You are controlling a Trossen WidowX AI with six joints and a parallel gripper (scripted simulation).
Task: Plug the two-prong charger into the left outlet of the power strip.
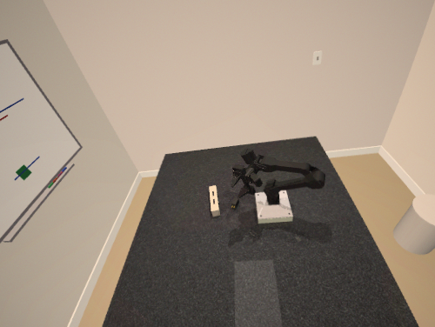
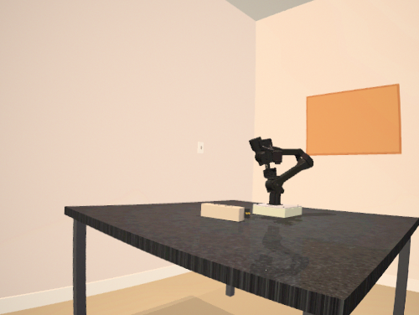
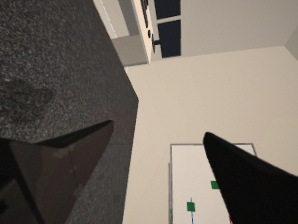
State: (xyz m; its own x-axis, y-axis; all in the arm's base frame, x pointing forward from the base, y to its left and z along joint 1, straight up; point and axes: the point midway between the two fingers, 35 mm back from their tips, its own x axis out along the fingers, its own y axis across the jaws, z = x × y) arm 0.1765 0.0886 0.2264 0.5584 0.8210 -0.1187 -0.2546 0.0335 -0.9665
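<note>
Right now the grey charger is 25 cm below my gripper tip, 12 cm to the right of it and 4 cm ahead of it.
</note>
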